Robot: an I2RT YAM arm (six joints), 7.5 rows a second.
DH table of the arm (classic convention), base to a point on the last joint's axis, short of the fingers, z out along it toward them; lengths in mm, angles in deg. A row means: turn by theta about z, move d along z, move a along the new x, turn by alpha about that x. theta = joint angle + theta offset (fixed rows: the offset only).
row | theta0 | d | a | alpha
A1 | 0 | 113.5 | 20 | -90
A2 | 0 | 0 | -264 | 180
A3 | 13.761 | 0 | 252.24 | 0
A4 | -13.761 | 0 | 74 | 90
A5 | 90 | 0 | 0 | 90
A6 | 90 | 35.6 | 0 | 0
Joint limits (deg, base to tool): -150..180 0..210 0..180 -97..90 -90..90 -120..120
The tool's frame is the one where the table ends.
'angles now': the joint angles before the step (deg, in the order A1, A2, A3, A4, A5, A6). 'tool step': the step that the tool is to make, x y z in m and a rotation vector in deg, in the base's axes. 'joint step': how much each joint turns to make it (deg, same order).
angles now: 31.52, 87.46, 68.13, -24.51, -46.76, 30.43
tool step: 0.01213, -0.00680, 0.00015, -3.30, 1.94, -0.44
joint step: -2.05, 2.79, 4.37, -7.52, 0.26, -3.56
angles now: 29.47, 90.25, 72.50, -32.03, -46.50, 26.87
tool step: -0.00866, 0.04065, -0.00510, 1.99, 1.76, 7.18
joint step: 6.28, 3.88, 2.49, 2.11, -2.58, 1.53
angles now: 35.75, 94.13, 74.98, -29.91, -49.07, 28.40
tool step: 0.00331, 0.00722, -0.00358, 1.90, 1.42, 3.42
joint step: 0.39, 2.15, 1.46, -0.30, -3.77, -1.22
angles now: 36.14, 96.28, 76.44, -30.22, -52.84, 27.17
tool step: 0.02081, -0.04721, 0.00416, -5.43, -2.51, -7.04
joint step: -7.97, -1.18, 1.41, -8.62, 4.19, -6.80
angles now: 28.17, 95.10, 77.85, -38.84, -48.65, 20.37
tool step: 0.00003, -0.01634, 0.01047, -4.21, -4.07, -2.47
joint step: -2.06, -1.82, 1.09, -4.06, 4.91, -3.95
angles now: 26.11, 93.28, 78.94, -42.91, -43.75, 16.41
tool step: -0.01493, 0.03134, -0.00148, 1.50, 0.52, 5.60
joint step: 5.69, 0.70, 0.05, 1.83, -1.26, 1.30
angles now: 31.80, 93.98, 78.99, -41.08, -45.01, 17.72
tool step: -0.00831, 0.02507, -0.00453, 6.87, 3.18, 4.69
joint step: 3.72, 0.83, -1.91, 8.04, -6.59, 5.52
